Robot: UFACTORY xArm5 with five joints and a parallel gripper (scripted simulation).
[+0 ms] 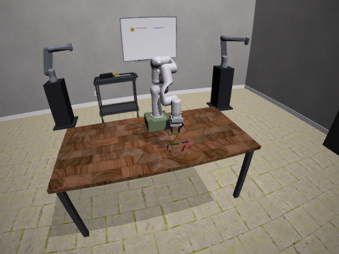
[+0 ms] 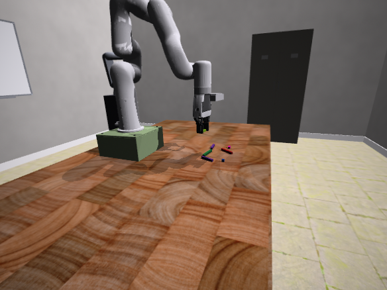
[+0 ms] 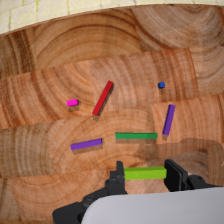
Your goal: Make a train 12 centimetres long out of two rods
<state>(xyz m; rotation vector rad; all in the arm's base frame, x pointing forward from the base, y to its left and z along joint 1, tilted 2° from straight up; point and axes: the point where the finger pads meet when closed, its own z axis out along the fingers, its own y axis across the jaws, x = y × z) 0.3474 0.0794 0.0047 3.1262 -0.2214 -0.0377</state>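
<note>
Right now the green rod is 120 mm below my hand, 30 mm ahead of it and 10 mm to the right of it. The rest, counted from my hand: red rod 120 mm below, 110 mm ahead, 40 mm to the left; then small blue rod 120 mm below, 120 mm ahead, 80 mm to the right; then lime rod 20 mm below.
</note>
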